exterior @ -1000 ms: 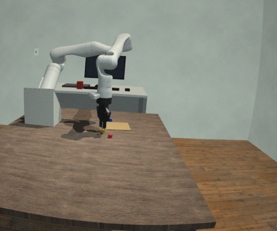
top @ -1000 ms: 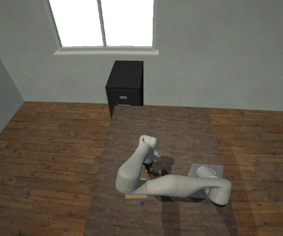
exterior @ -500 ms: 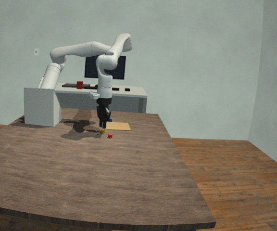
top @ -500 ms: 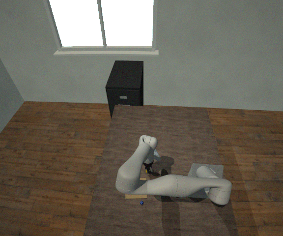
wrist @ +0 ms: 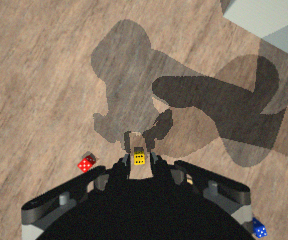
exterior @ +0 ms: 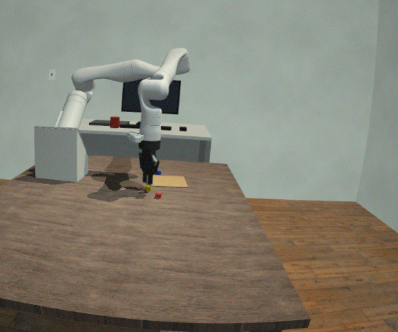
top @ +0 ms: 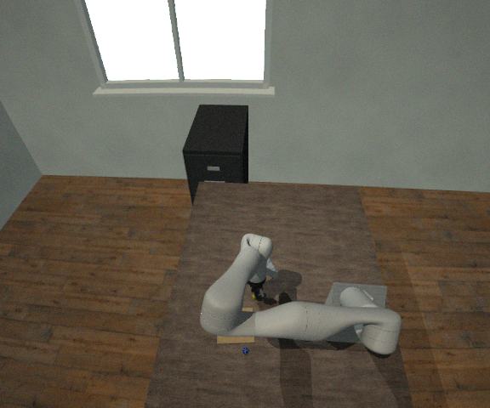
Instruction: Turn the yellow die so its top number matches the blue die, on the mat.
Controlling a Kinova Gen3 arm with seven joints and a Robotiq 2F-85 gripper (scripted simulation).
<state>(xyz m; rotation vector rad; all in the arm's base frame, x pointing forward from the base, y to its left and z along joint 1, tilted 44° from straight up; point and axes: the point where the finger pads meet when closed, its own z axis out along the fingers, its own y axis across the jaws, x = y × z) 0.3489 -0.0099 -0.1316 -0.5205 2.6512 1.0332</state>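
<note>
Right now the yellow die is 4 cm below my hand. Also, from my hand: red die 4 cm ahead, 7 cm to the right, 4 cm below; blue die 4 cm ahead, 22 cm to the left, 4 cm below; tan mat 8 cm ahead, 12 cm to the left, 4 cm below.
</note>
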